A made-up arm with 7 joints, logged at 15 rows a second.
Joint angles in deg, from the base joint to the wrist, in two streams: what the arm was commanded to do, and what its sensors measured. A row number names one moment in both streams.
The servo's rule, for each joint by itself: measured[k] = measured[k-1] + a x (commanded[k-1-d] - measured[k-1]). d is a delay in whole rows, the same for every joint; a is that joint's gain. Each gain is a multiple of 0.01, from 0.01 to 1. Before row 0 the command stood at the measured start. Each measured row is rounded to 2 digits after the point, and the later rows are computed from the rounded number. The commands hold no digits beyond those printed.
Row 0, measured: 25.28, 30.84, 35.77, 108.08, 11.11, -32.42, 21.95
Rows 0 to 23, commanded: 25.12, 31.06, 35.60, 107.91, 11.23, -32.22, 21.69; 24.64, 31.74, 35.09, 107.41, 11.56, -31.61, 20.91; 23.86, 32.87, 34.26, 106.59, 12.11, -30.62, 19.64; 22.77, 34.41, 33.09, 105.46, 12.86, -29.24, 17.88; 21.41, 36.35, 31.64, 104.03, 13.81, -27.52, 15.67; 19.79, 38.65, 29.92, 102.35, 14.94, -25.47, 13.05; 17.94, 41.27, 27.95, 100.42, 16.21, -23.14, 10.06; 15.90, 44.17, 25.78, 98.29, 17.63, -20.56, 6.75; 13.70, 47.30, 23.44, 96.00, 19.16, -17.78, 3.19; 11.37, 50.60, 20.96, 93.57, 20.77, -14.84, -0.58; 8.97, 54.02, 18.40, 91.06, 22.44, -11.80, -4.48; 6.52, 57.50, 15.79, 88.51, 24.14, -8.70, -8.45; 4.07, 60.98, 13.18, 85.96, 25.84, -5.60, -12.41; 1.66, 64.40, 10.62, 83.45, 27.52, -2.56, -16.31; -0.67, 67.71, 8.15, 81.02, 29.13, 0.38, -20.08; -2.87, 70.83, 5.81, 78.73, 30.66, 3.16, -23.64; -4.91, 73.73, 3.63, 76.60, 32.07, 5.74, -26.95; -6.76, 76.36, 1.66, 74.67, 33.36, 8.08, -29.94; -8.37, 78.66, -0.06, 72.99, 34.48, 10.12, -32.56; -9.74, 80.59, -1.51, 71.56, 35.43, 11.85, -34.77; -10.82, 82.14, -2.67, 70.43, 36.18, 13.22, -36.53; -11.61, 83.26, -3.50, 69.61, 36.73, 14.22, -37.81; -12.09, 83.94, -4.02, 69.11, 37.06, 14.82, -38.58; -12.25, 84.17, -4.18, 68.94, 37.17, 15.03, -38.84
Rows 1 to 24, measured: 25.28, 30.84, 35.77, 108.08, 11.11, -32.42, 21.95; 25.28, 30.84, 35.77, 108.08, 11.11, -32.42, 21.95; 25.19, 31.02, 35.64, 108.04, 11.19, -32.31, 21.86; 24.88, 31.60, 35.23, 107.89, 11.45, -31.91, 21.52; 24.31, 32.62, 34.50, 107.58, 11.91, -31.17, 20.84; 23.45, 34.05, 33.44, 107.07, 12.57, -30.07, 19.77; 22.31, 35.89, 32.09, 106.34, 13.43, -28.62, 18.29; 20.90, 38.10, 30.46, 105.38, 14.47, -26.82, 16.40; 19.24, 40.64, 28.58, 104.19, 15.67, -24.72, 14.12; 17.37, 43.46, 26.48, 102.77, 17.02, -22.35, 11.47; 15.31, 46.53, 24.20, 101.15, 18.50, -19.75, 8.49; 13.10, 49.79, 21.77, 99.33, 20.07, -16.95, 5.22; 10.79, 53.17, 19.24, 97.35, 21.71, -14.01, 1.73; 8.40, 56.63, 16.65, 95.23, 23.39, -10.98, -1.93; 5.98, 60.11, 14.05, 93.01, 25.08, -7.91, -5.70; 3.56, 63.54, 11.48, 90.72, 26.76, -4.86, -9.52; 1.19, 66.88, 8.98, 88.39, 28.40, -1.87, -13.32; -1.08, 70.04, 6.60, 86.07, 29.96, 1.00, -17.04; -3.22, 72.99, 4.37, 83.80, 31.42, 3.70, -20.61; -5.20, 75.69, 2.34, 81.61, 32.76, 6.20, -23.97; -6.98, 78.07, 0.54, 79.54, 33.95, 8.43, -27.06; -8.53, 80.09, -1.00, 77.62, 34.97, 10.38, -29.84; -9.81, 81.73, -2.25, 75.89, 35.80, 12.00, -32.25; -10.82, 82.95, -3.19, 74.38, 36.44, 13.27, -34.25
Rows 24 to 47, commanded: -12.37, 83.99, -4.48, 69.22, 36.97, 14.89, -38.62; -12.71, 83.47, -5.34, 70.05, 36.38, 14.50, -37.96; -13.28, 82.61, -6.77, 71.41, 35.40, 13.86, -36.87; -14.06, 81.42, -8.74, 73.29, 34.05, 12.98, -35.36; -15.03, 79.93, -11.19, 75.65, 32.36, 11.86, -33.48; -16.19, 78.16, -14.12, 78.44, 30.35, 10.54, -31.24; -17.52, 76.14, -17.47, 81.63, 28.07, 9.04, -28.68; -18.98, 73.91, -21.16, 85.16, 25.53, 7.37, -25.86; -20.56, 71.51, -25.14, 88.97, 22.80, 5.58, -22.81; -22.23, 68.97, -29.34, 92.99, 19.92, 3.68, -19.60; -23.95, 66.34, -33.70, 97.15, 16.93, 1.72, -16.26; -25.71, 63.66, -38.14, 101.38, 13.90, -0.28, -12.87; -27.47, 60.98, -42.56, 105.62, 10.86, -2.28, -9.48; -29.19, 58.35, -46.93, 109.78, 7.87, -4.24, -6.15; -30.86, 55.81, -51.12, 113.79, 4.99, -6.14, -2.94; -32.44, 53.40, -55.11, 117.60, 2.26, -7.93, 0.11; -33.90, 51.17, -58.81, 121.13, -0.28, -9.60, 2.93; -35.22, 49.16, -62.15, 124.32, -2.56, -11.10, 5.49; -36.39, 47.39, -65.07, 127.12, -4.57, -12.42, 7.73; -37.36, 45.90, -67.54, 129.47, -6.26, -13.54, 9.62; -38.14, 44.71, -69.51, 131.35, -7.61, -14.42, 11.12; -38.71, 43.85, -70.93, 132.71, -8.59, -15.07, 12.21; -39.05, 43.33, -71.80, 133.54, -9.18, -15.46, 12.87; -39.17, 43.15, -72.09, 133.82, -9.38, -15.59, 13.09
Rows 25 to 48, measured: -11.53, 83.74, -3.81, 73.12, 36.87, 14.15, -35.81; -11.93, 84.08, -4.09, 72.12, 37.08, 14.65, -36.90; -12.18, 84.01, -4.38, 71.42, 37.00, 14.79, -37.52; -12.48, 83.58, -5.10, 71.09, 36.57, 14.62, -37.68; -12.93, 82.80, -6.35, 71.17, 35.76, 14.19, -37.39; -13.56, 81.70, -8.14, 71.68, 34.58, 13.50, -36.66; -14.38, 80.28, -10.43, 72.63, 33.05, 12.57, -35.52; -15.39, 78.58, -13.20, 74.02, 31.19, 11.41, -33.98; -16.58, 76.63, -16.40, 75.85, 29.04, 10.06, -32.07; -17.92, 74.45, -19.97, 78.08, 26.62, 8.53, -29.83; -19.40, 72.10, -23.85, 80.69, 23.98, 6.85, -27.30; -20.98, 69.60, -27.97, 83.64, 21.18, 5.04, -24.53; -22.64, 66.99, -32.27, 86.88, 18.25, 3.15, -21.55; -24.36, 64.33, -36.67, 90.36, 15.25, 1.19, -18.43; -26.10, 61.65, -41.09, 94.02, 12.22, -0.79, -15.21; -27.83, 59.01, -45.47, 97.80, 9.22, -2.76, -11.95; -29.53, 56.45, -49.71, 101.64, 6.30, -4.69, -8.71; -31.16, 54.01, -53.76, 105.47, 3.51, -6.54, -5.53; -32.69, 51.74, -57.55, 109.23, 0.89, -8.28, -2.48; -34.11, 49.68, -61.00, 112.85, -1.49, -9.89, 0.39; -35.39, 47.85, -64.05, 116.27, -3.62, -11.33, 3.03; -36.49, 46.29, -66.67, 119.44, -5.44, -12.59, 5.40; -37.41, 45.03, -68.80, 122.30, -6.94, -13.63, 7.46; -38.14, 44.09, -70.40, 124.80, -8.08, -14.45, 9.17
